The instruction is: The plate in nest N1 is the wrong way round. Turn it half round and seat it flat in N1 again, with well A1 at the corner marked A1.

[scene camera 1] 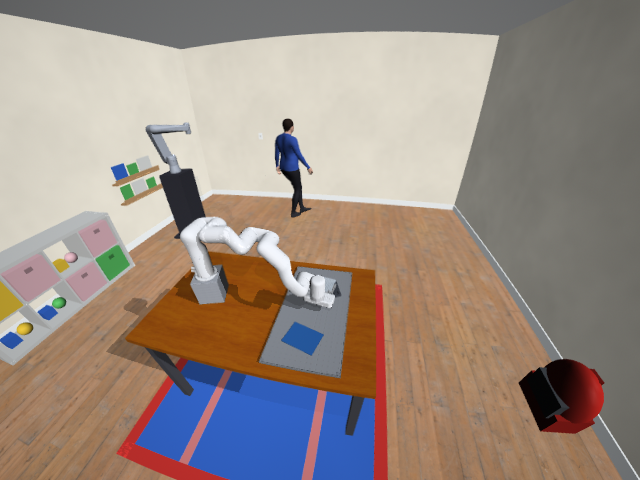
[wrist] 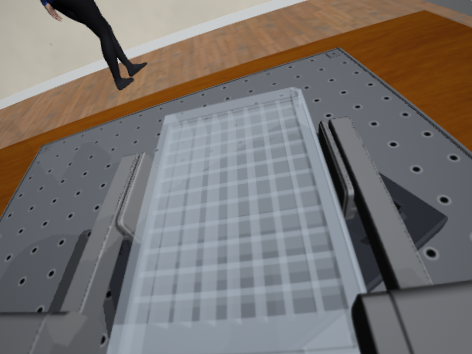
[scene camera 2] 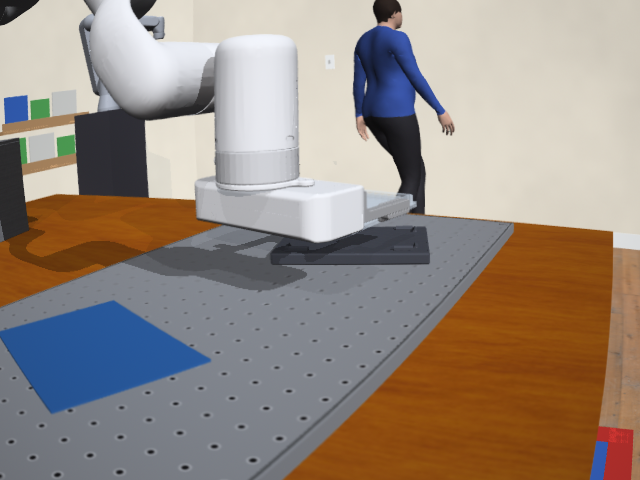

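Note:
The clear well plate [scene camera 2: 388,200] [wrist: 240,215] is between the fingers of my gripper [wrist: 235,142], which is shut on its two long sides. The plate is held level above the dark nest [scene camera 2: 351,257] [wrist: 422,216], with a gap between them. In the wrist view the nest shows below and right of the plate, turned at an angle to it. In scene camera 2 the white gripper body hides most of the fingers and part of the plate. In scene camera 1 the arm's wrist covers most of both. I cannot read the A1 marks on plate or nest.
The nest stands on a grey perforated board [scene camera 1: 330,361] [scene camera 2: 289,330] [wrist: 75,155] on the wooden table [scene camera 1: 232,330] [scene camera 2: 516,335]. A flat blue square [scene camera 1: 302,338] [scene camera 2: 103,356] lies on the board's near part. A person [scene camera 1: 289,155] [scene camera 2: 387,77] stands beyond the table.

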